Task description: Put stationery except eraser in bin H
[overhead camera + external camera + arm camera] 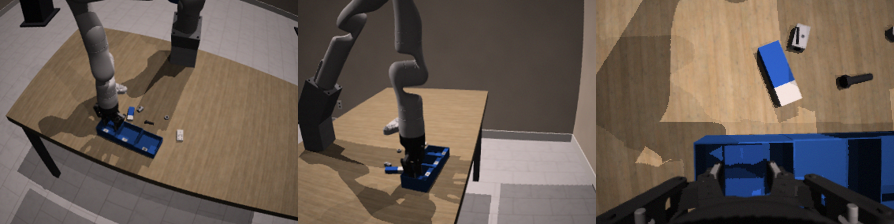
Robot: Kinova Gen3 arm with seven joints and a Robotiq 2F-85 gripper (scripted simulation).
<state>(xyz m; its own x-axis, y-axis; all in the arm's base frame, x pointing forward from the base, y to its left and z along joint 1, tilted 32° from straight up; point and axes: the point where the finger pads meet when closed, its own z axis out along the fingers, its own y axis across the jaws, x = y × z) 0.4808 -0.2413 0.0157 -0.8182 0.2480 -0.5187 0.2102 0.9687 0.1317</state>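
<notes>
The flat blue pad lies 20 mm below my hand. Also, from my hand: blue three-part bin 30 mm ahead, 80 mm to the left, 10 mm below; black bolt 60 mm behind, 140 mm to the left, 30 mm below; blue-and-white eraser 80 mm behind, 60 mm to the left, 30 mm below.
</notes>
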